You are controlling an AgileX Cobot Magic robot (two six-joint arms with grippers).
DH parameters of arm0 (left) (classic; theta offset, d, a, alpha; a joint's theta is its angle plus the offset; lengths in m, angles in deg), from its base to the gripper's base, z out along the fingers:
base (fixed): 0 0 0 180
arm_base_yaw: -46.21 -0.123 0 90
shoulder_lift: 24.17 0 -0.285 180
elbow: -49.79 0 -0.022 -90
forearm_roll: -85.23 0.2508 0 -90
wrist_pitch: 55.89 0 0.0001 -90
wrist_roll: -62.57 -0.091 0 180
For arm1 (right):
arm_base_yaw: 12.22 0.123 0 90
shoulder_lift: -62.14 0 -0.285 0
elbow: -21.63 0 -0.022 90
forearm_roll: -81.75 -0.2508 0 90
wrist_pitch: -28.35 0 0.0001 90
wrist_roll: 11.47 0.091 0 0
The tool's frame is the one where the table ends.
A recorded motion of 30 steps. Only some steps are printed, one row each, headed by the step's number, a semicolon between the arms.
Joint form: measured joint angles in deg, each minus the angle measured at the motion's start. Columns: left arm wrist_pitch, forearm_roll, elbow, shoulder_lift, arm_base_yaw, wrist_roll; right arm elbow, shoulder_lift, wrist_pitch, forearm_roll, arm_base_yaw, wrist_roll.
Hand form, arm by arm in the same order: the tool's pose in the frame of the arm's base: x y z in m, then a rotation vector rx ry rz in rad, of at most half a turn. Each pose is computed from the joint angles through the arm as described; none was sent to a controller.
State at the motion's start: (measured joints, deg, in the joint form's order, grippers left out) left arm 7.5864 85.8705 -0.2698 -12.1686 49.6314 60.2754; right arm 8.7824 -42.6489 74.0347 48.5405 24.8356 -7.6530
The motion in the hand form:
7: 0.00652 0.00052 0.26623 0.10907 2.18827 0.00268; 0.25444 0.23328 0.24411 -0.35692 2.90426 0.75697
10: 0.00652 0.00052 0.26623 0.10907 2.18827 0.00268; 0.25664 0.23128 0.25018 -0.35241 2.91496 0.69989
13: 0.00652 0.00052 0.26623 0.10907 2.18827 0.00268; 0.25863 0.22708 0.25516 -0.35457 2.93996 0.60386
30: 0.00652 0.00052 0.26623 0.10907 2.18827 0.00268; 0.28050 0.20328 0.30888 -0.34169 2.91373 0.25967
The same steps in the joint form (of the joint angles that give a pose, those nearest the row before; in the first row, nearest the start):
7: 0.00 0.00 0.00 0.00 0.00 0.00; 5.11 0.06 3.97 4.97 0.00 4.11
10: 0.00 0.00 0.00 0.00 0.00 0.00; 6.78 0.17 5.95 8.44 0.00 6.95
13: 0.00 0.00 0.00 0.00 0.00 0.00; 8.55 0.17 9.07 13.26 0.00 10.24
30: 0.00 0.00 0.00 0.00 0.00 0.00; 21.91 0.23 24.14 29.49 -2.04 16.99

